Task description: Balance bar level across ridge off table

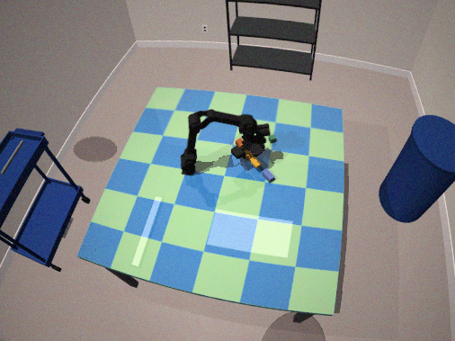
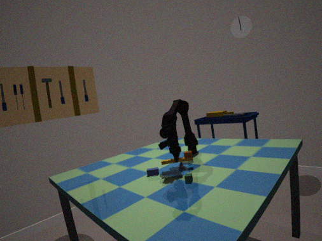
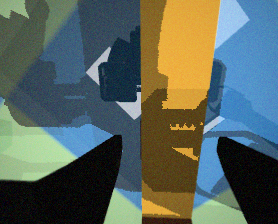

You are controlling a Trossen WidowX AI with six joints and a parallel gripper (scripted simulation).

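My gripper tip is now 12 cm short of the purple block, 8 cm to the left of it and 4 cm above it. From my gripper tip the other things lie so: green block (11 cm ahead, 17 cm to the left, 4 cm below).
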